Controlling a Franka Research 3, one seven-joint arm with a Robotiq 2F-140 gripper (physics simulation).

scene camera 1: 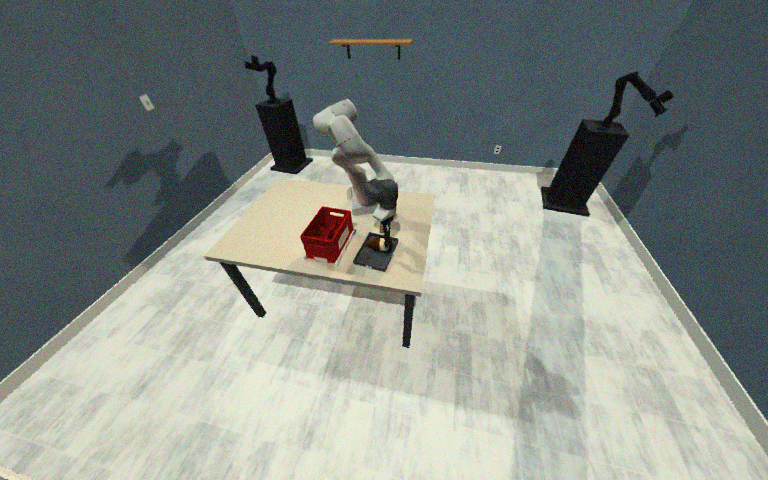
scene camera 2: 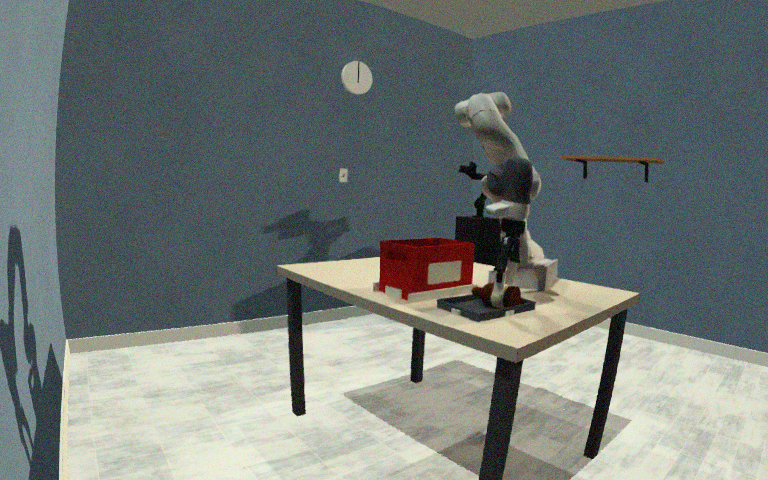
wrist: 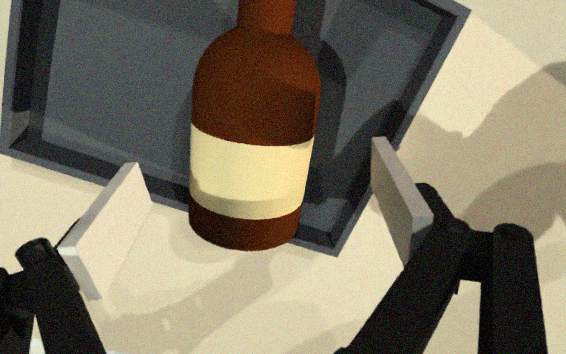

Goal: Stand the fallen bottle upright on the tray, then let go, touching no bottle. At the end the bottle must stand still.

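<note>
The brown bottle with a cream label lies on its side on the dark tray. In the wrist view its base end reaches over the tray's near rim and its neck runs out at the top edge. My gripper is open, low over the base half of the bottle. In the wrist view one pad stands on each side of the label, with a visible gap on both sides. In the second scene view a finger hides part of the label.
A red crate stands on the table, beside the tray on the left. The table's front and right edges are near the tray. Two black arms on pedestals stand away from the table.
</note>
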